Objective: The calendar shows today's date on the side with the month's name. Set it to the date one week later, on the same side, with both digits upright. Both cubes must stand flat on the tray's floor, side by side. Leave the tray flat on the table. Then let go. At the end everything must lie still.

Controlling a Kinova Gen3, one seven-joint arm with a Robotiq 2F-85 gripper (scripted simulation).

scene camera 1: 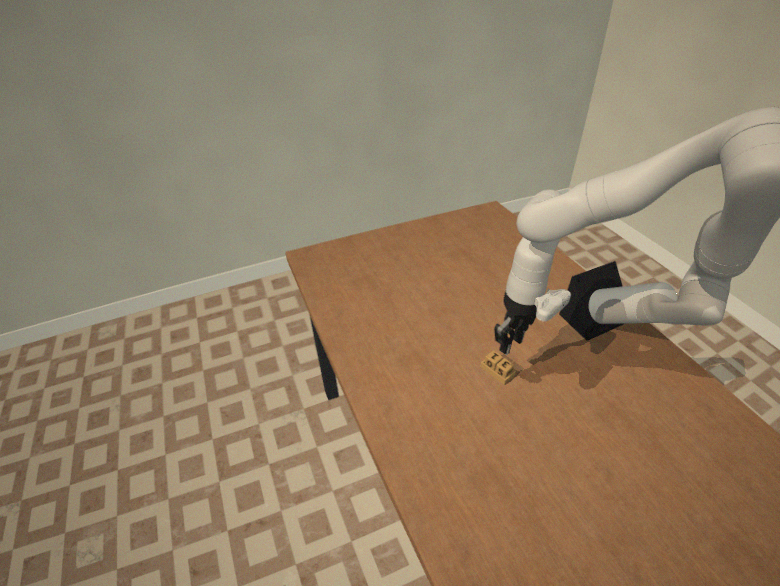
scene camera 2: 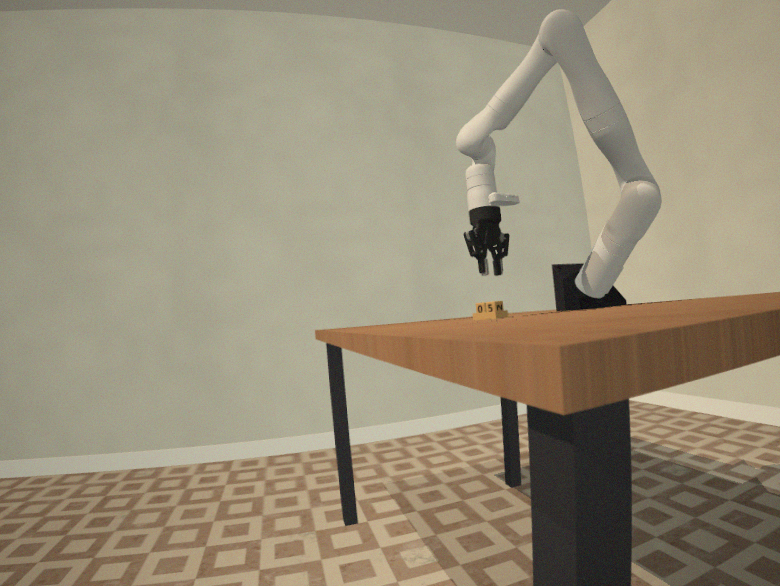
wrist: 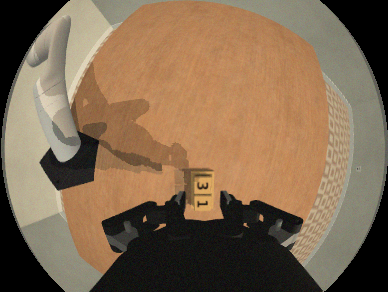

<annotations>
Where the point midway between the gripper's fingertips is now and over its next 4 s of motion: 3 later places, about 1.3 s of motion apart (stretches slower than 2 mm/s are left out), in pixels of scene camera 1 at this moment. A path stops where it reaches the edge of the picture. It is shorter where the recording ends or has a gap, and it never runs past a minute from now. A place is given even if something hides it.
My gripper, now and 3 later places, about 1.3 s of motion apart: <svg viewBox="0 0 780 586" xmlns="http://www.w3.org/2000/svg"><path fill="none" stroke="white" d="M510 346L506 358L505 363L506 368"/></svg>
</annotations>
